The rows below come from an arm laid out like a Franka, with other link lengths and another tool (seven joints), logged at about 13 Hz.
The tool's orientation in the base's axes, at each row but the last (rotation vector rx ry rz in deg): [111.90, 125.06, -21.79]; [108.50, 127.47, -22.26]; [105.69, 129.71, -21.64]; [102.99, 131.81, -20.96]
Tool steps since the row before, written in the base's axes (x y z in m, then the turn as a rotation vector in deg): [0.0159, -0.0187, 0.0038, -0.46, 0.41, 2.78]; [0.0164, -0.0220, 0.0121, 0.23, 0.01, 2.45]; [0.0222, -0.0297, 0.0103, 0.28, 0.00, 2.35]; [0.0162, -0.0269, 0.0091, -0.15, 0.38, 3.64]
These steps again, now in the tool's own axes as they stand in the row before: [-0.0207, 0.0137, 0.0017, -0.41, -0.60, -2.75]; [-0.0271, 0.0120, -0.0048, -0.80, 0.05, -2.33]; [-0.0353, 0.0153, -0.0005, -0.78, 0.10, -2.23]; [-0.0315, 0.0089, -0.0001, -0.72, -0.32, -3.58]
